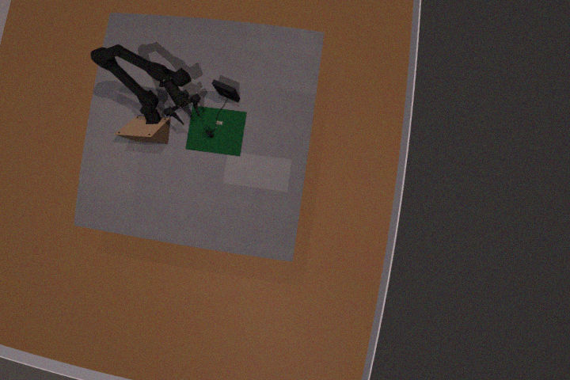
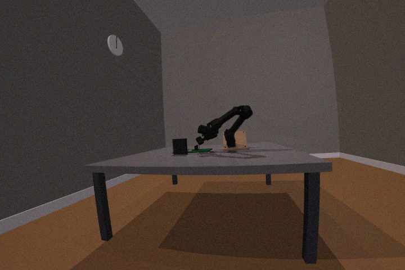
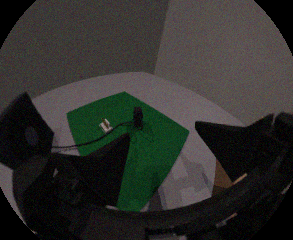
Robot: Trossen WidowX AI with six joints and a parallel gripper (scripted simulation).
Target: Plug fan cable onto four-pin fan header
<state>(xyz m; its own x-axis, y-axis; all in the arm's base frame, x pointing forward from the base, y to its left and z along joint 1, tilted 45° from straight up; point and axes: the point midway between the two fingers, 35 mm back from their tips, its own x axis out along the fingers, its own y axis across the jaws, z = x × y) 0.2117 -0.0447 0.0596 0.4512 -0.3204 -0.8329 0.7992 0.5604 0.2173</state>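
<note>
Now: gripper tip 70 mm short of the fan plug, 60 mm to the left of it and 60 mm above it. The rest, counted from my gripper tip: fan header 120 mm ahead, 80 mm below, 10 mm to the left; black fan 170 mm ahead, 150 mm to the left, 20 mm below; green board 100 mm below, 100 mm ahead, 30 mm to the right.
</note>
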